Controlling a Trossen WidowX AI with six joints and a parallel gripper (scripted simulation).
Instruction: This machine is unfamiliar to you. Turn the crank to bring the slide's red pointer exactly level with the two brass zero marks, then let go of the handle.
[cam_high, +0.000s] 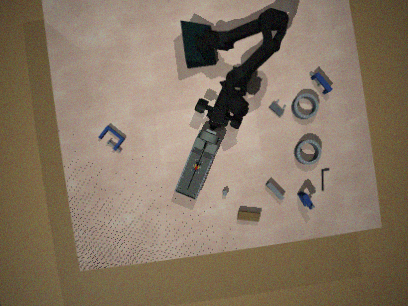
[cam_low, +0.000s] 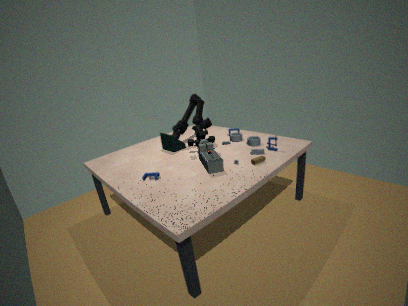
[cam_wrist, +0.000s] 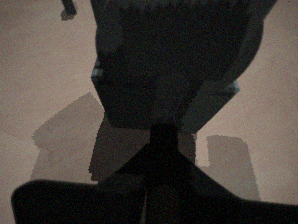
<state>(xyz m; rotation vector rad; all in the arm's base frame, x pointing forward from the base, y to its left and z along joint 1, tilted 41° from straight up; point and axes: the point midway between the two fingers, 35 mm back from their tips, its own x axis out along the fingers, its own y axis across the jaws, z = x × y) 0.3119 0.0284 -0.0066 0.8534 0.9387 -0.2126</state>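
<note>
Now: gripper tip 3 cm below the dark handle, 2 cm past it and 1 cm to the right of it. From my gripper tip the other things lie so: small grey cube 27 cm ahead, 2 cm to the left, 2 cm below; red pointer 15 cm ahead, 8 cm to the right, 5 cm above; grey bar 28 cm ahead, 23 cm to the left, 2 cm below.
</note>
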